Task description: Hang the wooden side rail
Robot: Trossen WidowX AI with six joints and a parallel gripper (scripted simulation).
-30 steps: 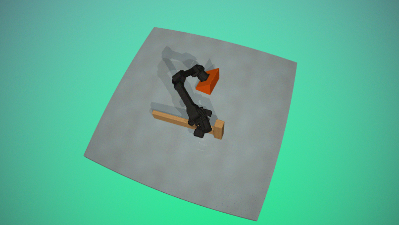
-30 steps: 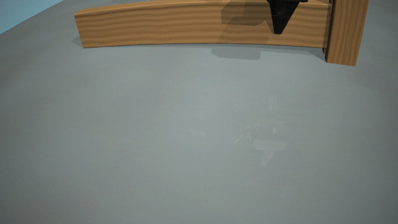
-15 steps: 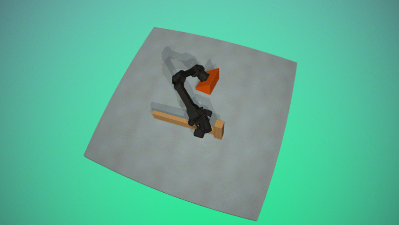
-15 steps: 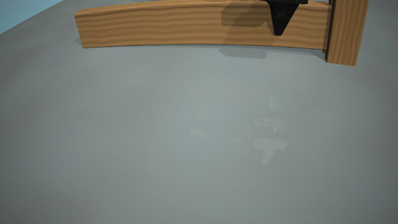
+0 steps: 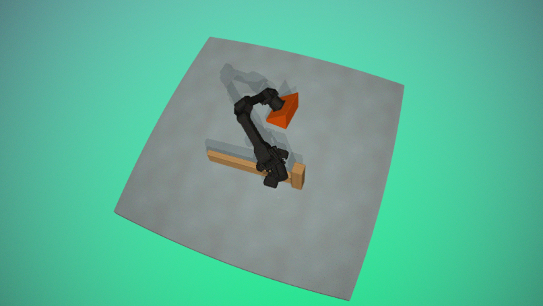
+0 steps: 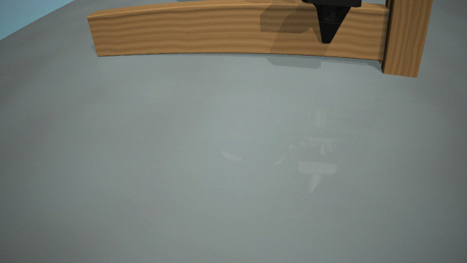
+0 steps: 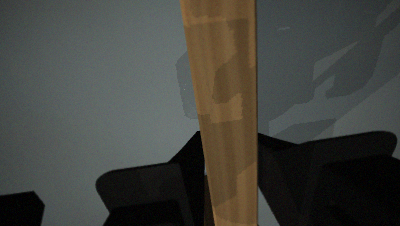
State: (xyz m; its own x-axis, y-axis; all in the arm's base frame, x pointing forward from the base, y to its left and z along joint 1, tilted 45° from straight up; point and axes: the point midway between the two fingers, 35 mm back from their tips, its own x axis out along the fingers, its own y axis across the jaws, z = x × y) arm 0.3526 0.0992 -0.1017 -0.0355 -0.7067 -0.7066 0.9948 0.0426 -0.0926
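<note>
Now: gripper tip 10 mm past the headboard post, 100 mm to the right of it and 50 mm below it.
</note>
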